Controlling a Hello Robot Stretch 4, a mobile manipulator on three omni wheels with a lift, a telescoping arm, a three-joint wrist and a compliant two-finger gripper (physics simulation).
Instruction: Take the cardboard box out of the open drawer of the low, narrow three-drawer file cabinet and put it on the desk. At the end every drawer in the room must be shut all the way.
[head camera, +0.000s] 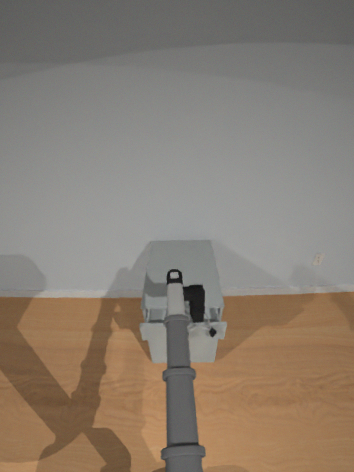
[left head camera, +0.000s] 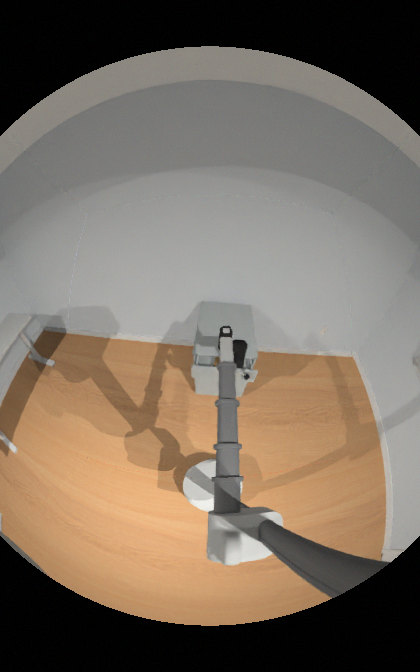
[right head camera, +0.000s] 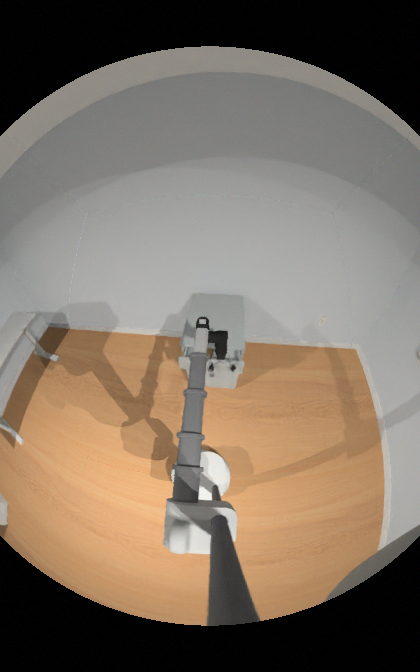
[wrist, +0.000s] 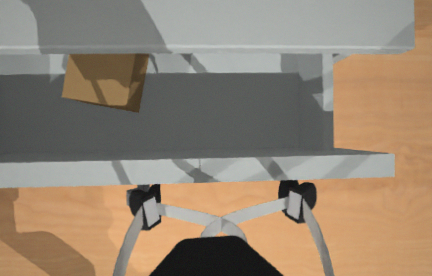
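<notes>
The low file cabinet (head camera: 185, 255) (left head camera: 225, 315) (right head camera: 217, 306) (wrist: 225, 25) stands against the wall. Its drawer (head camera: 152, 331) (left head camera: 204, 374) (right head camera: 185, 364) (wrist: 345, 166) is partly open. The brown cardboard box (wrist: 102, 77) (right head camera: 210, 353) is inside the drawer, left of centre in the wrist view; its back part is hidden under the cabinet's front edge. My gripper (wrist: 226, 192) (right head camera: 222, 368) is open and empty, its two fingertips spread apart at the outer face of the drawer front. Whether both tips touch the drawer front I cannot tell. In the head camera view the arm hides part of the drawer.
A pale table or desk (left head camera: 12, 332) (right head camera: 15, 332) with light legs stands at the far left. A white round shape (left head camera: 200, 485) (right head camera: 216, 472) shows beneath the arm. The wall behind the cabinet has a small outlet (head camera: 318, 258) to the right. Wood floor surrounds the cabinet's front and sides.
</notes>
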